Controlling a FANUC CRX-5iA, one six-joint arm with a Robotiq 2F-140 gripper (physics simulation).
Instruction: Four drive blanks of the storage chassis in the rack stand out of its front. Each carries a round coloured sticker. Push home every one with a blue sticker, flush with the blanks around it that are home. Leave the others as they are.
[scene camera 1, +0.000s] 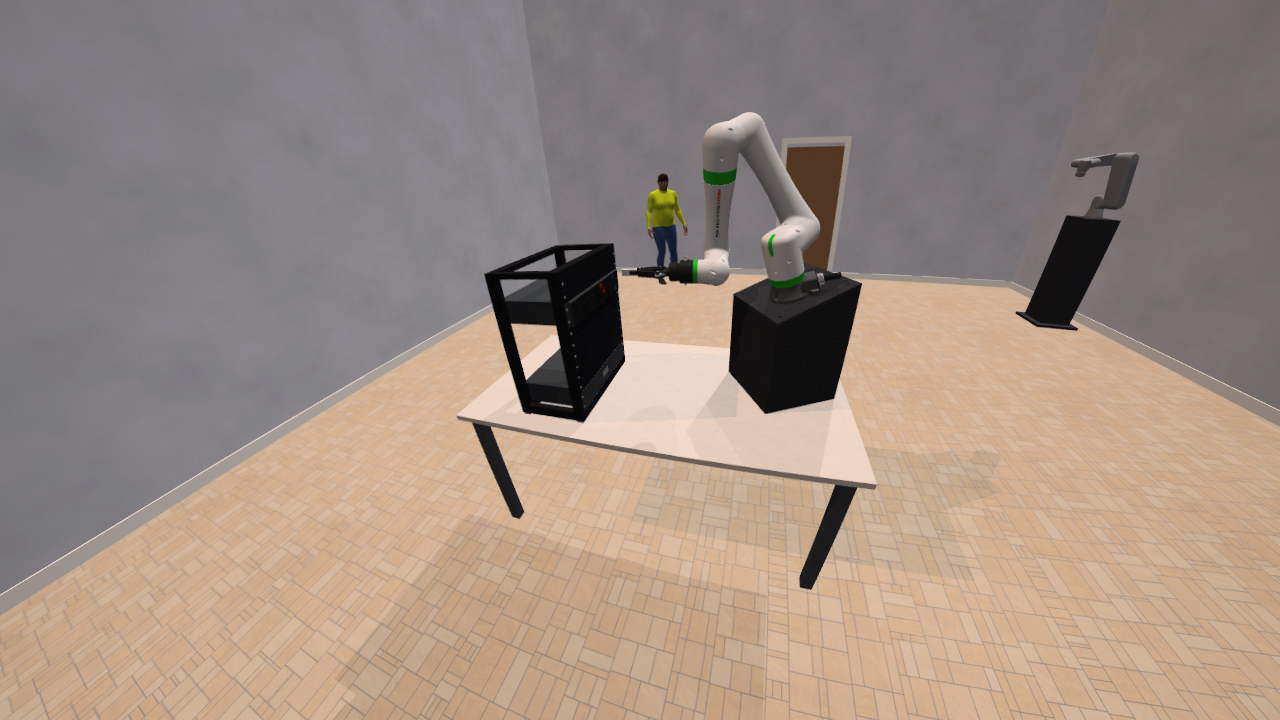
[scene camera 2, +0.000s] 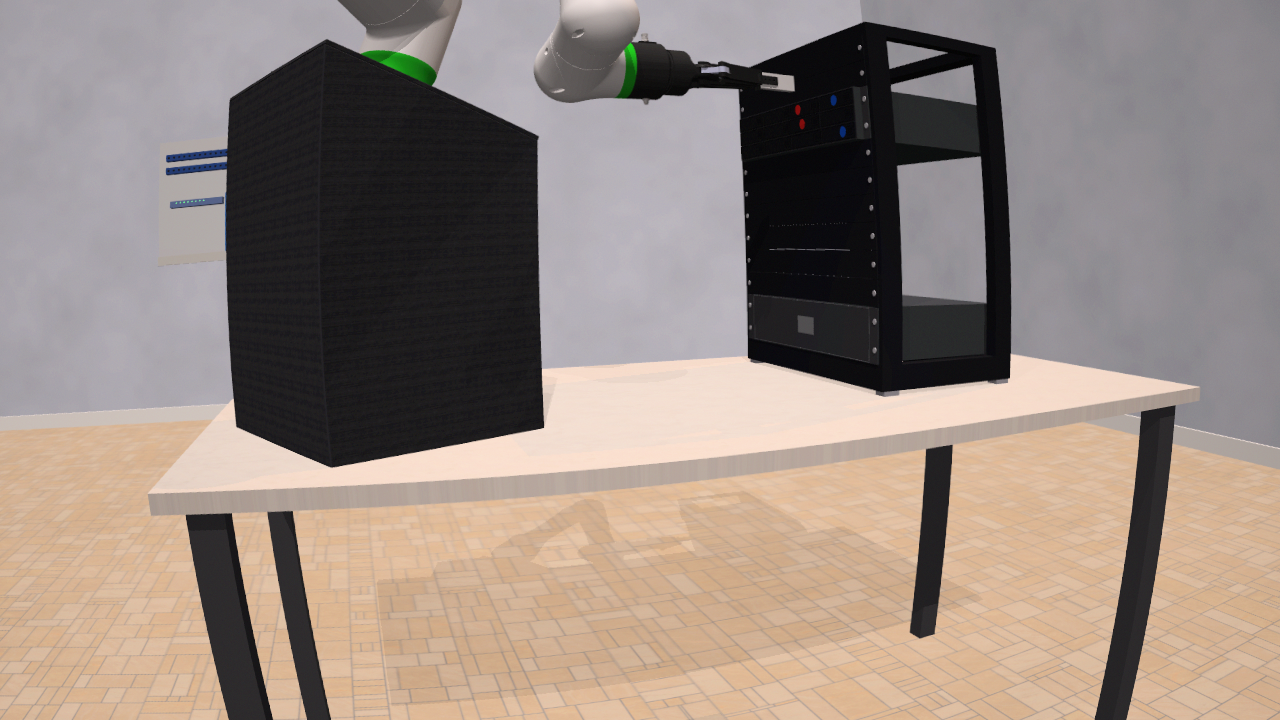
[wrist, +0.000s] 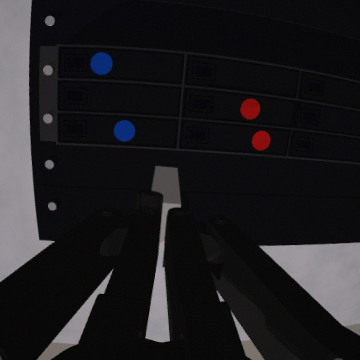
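The storage chassis (scene camera 2: 769, 132) (wrist: 48, 95) sits high in the black rack (scene camera 1: 514, 358) (scene camera 2: 998, 223). The wrist view shows it upside down. One blue-stickered blank (wrist: 101, 63) (scene camera 2: 842, 131) is in the end column's lowest row; another blue-stickered blank (wrist: 124, 131) (scene camera 2: 833, 100) is in its top row. An unstickered blank (wrist: 135, 98) lies between them. Red-stickered blanks (wrist: 250, 109) (wrist: 261, 140) are in the neighbouring column. How far each stands out is too dark to tell. My gripper (scene camera 1: 629, 271) (scene camera 2: 778, 82) (wrist: 164, 184) is shut and empty, above the chassis and in front of the rack's upper panel.
The rack stands on the table (scene camera 1: 662, 385) (scene camera 2: 626, 402), opposite the black pedestal (scene camera 1: 792, 358) (scene camera 2: 384, 268) that bears the arm. A lower unit (scene camera 2: 778, 326) is at the rack's bottom. A person in yellow (scene camera 1: 662, 210) stands far behind the table.
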